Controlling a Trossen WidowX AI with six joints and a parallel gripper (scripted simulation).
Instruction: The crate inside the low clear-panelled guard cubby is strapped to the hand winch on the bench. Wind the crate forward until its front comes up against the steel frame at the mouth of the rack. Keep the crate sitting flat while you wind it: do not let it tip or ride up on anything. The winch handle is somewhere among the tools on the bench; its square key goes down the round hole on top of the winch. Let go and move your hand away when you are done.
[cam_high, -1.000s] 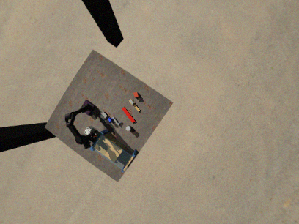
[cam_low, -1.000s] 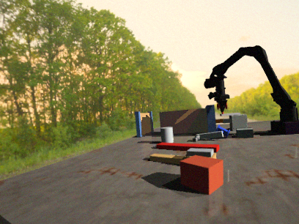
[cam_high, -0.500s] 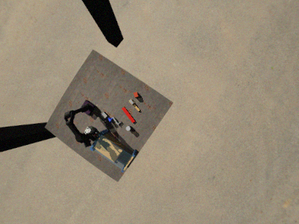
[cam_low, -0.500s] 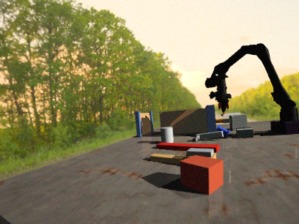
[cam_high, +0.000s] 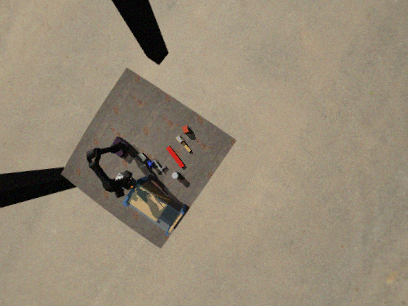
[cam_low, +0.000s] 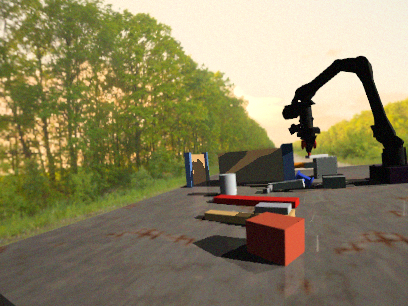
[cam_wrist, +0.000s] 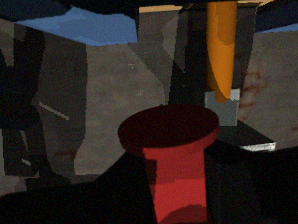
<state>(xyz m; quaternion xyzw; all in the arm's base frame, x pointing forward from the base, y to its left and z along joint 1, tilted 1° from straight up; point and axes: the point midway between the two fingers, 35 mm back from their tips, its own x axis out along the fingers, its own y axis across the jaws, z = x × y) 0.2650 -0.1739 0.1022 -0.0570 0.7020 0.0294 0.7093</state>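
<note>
Right now my gripper tip is 3 cm past the winch handle with red grip, 2 cm to the left of it and 1 cm above it. The rest, counted from my gripper tip: dark block: 20 cm to the left, 10 cm below, 5 cm behind; red knob: 2 cm above; winch: 9 cm behind, 8 cm to the right, 8 cm below.
</note>
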